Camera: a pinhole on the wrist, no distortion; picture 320 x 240 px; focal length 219.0 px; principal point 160.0 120.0 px. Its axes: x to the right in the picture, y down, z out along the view. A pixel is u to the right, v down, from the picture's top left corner.
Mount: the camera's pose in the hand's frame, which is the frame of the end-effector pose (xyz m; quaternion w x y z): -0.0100 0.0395 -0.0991 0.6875 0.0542 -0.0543 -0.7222
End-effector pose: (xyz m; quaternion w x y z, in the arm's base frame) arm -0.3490 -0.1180 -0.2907 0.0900 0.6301 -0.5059 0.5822
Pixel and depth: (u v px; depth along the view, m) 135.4 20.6 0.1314
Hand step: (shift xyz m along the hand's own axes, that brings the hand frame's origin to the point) -0.0882 0.0577 0.0217
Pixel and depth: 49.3 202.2 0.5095
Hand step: 0.1134 0.2894 0.4346
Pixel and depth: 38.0 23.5 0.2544
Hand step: -0.1526 0.1875 0.1357
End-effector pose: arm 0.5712 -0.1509 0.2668 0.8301 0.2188 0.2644 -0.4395
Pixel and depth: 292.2 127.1 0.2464
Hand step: -0.0471 -0.1085 0.1451
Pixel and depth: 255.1 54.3 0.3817
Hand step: -0.1895 -0.1190 0.2600
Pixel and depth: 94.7 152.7 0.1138
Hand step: -0.0090 0.0730 0.0161
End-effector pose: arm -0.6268 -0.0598 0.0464 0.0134 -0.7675 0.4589 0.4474
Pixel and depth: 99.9 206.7 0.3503
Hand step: 0.0780 0.1301 0.2686
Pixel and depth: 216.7 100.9 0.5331
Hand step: -0.1442 -0.0940 0.4201
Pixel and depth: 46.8 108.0 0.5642
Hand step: -0.1125 0.3345 0.4548
